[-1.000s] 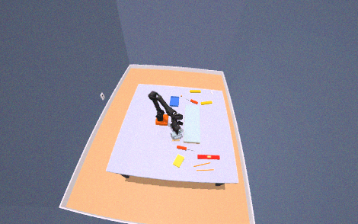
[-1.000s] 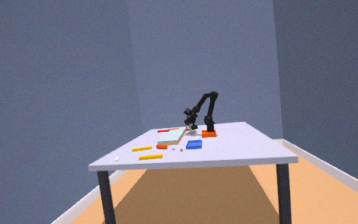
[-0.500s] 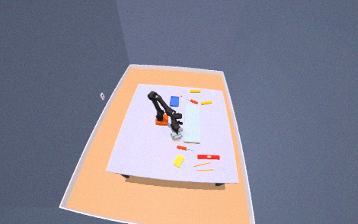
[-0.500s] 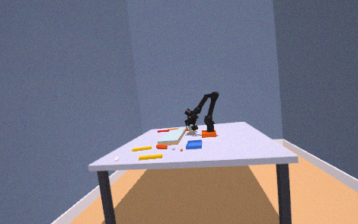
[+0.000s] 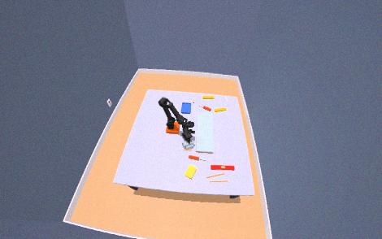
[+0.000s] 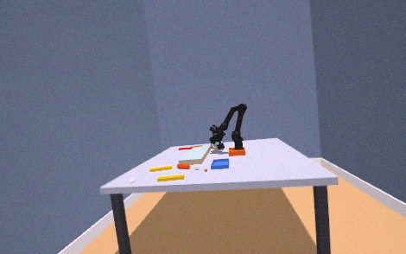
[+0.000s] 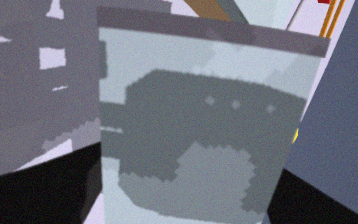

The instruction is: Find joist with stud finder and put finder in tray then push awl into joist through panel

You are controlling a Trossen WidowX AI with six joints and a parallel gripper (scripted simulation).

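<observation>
Now: gripper tip 50 mm to the left of the awl, 50 mm above it and 40 mm past it. Also, from my gripper tip: red level: 330 mm ahead, 250 mm to the right, 40 mm below; then stud finder: 20 mm to the right, 20 mm below, 10 mm behind; then yellow block: 280 mm to the right, 40 mm below, 20 mm ahead.
</observation>
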